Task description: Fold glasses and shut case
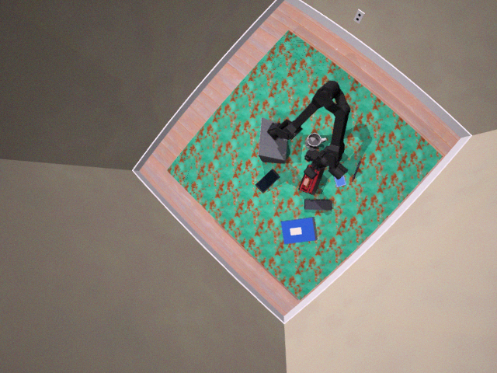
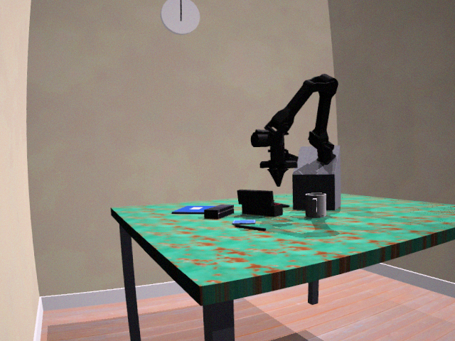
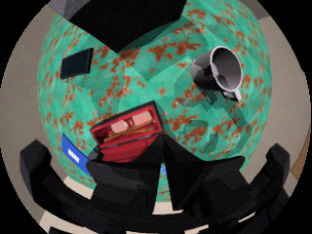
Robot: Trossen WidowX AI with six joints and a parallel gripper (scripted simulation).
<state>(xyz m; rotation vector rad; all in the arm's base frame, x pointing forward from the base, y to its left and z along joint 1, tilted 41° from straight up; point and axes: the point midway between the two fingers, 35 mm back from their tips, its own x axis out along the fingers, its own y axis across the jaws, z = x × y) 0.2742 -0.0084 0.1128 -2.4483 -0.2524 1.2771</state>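
My gripper is now 7 cm short of the glasses case lid, 6 cm to the left of it and 8 cm above it. The rest, counted from my hand: black glasses case: 5 cm ahead, 7 cm to the right, 10 cm below; glasses: 3 cm ahead, 7 cm to the right, 12 cm below; grey mug: 10 cm behind, 11 cm to the left, 11 cm below.
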